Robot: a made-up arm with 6 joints. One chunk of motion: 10 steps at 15 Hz.
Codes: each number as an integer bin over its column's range. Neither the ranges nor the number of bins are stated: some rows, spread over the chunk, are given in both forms.
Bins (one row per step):
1: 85 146 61 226 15 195
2: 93 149 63 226 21 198
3: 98 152 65 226 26 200
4: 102 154 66 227 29 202
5: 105 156 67 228 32 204
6: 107 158 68 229 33 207
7: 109 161 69 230 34 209
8: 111 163 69 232 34 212
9: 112 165 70 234 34 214
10: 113 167 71 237 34 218
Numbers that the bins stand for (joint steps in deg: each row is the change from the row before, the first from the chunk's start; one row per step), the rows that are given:
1: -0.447 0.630 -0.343 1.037 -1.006 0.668
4: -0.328 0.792 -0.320 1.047 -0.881 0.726
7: -0.279 0.934 -0.306 1.077 -0.836 0.783
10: -0.251 1.056 -0.297 1.148 -0.836 0.857
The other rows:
2: -0.391 0.691 -0.333 1.037 -0.952 0.693
3: -0.356 0.752 -0.324 1.037 -0.908 0.709
5: -0.307 0.833 -0.315 1.057 -0.854 0.742
6: -0.293 0.873 -0.311 1.067 -0.845 0.767
8: -0.265 0.975 -0.306 1.097 -0.836 0.808
9: -0.258 1.015 -0.302 1.118 -0.836 0.824

